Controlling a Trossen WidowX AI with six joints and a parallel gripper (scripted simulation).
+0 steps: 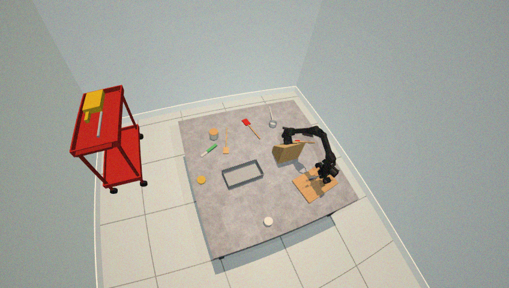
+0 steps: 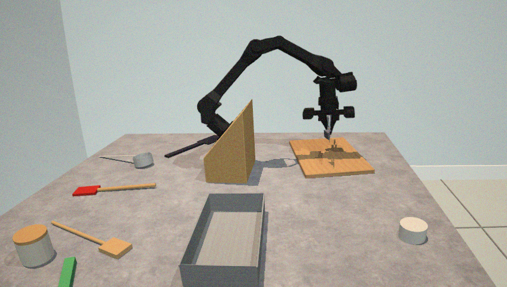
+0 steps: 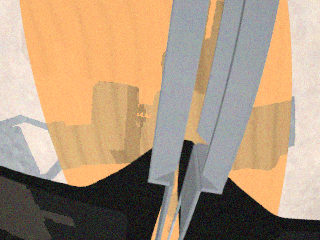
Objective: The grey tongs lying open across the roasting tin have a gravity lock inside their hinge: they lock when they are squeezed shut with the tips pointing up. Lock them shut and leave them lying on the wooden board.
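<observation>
My gripper tip is 50 mm short of the yellow lock piece and 30 mm below it. From my gripper tip the other things lie so: grey roasting tin 590 mm ahead, 230 mm to the right, 60 mm below; then white cylinder 520 mm ahead, 200 mm to the left, 70 mm below; then wooden board 10 mm to the right, 80 mm below.
</observation>
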